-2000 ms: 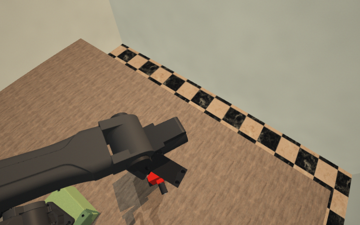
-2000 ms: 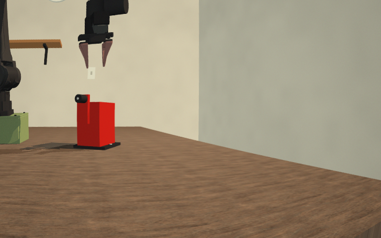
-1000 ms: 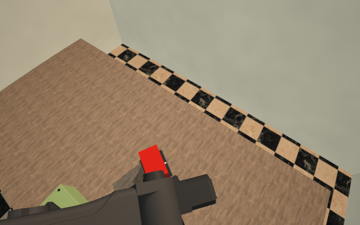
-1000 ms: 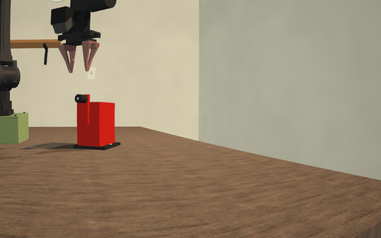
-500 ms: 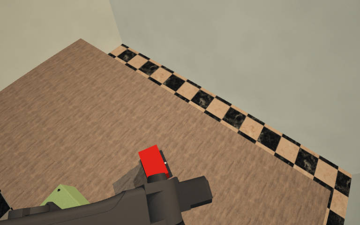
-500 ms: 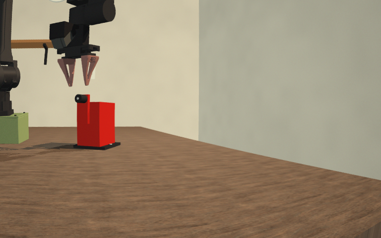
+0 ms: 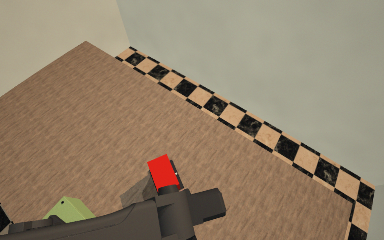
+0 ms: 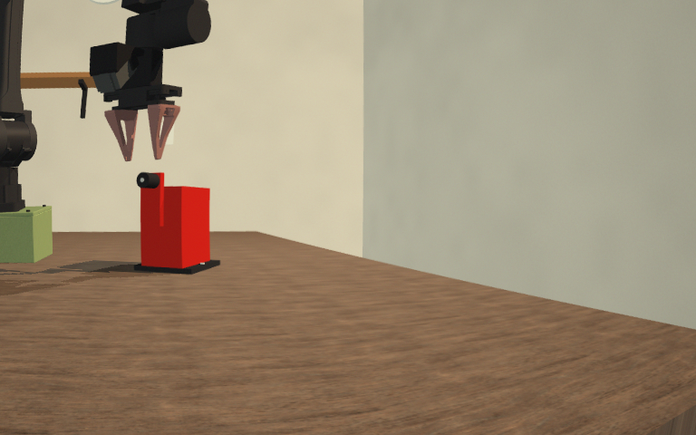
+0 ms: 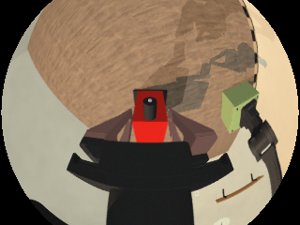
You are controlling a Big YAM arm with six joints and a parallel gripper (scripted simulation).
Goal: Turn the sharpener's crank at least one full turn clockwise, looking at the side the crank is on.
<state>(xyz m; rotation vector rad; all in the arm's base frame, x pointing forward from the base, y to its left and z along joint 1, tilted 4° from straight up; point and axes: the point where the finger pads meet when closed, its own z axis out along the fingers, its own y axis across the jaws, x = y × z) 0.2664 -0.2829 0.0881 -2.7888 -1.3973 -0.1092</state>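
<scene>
Now: the black knob 1 cm ahead of my hand, 2 cm to the left of it and 4 cm below it. Round my hand: crank: 2 cm ahead, 2 cm to the left, 4 cm below.
</scene>
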